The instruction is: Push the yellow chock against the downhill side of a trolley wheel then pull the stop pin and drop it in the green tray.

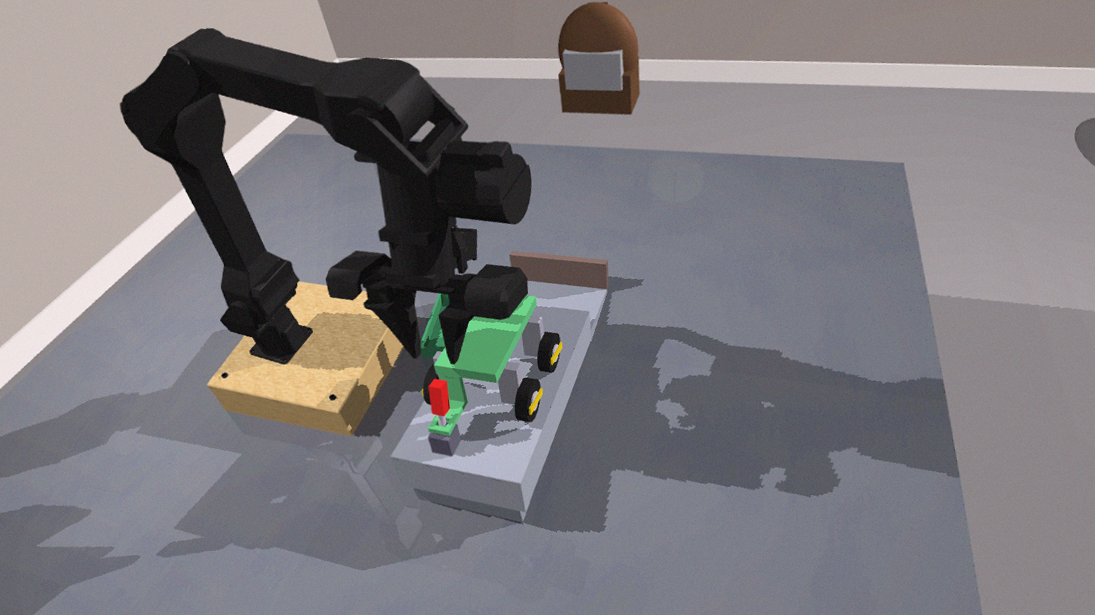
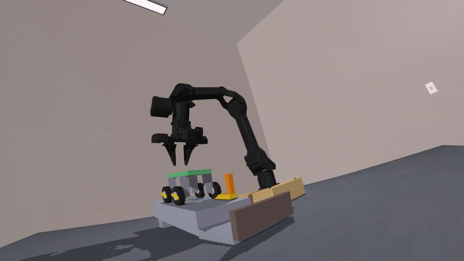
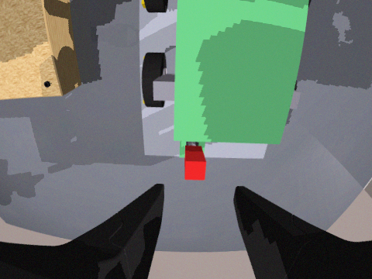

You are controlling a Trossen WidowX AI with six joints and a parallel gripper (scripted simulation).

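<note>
Right now the red-headed stop pin is 6 cm below my gripper tip and 2 cm to the right of it. Round my gripper tip: yellow chock 17 cm to the left, 11 cm below, 5 cm behind; grey ramp 15 cm below, 8 cm to the left, 1 cm ahead; trolley 8 cm to the left, 8 cm below, 1 cm ahead.
</note>
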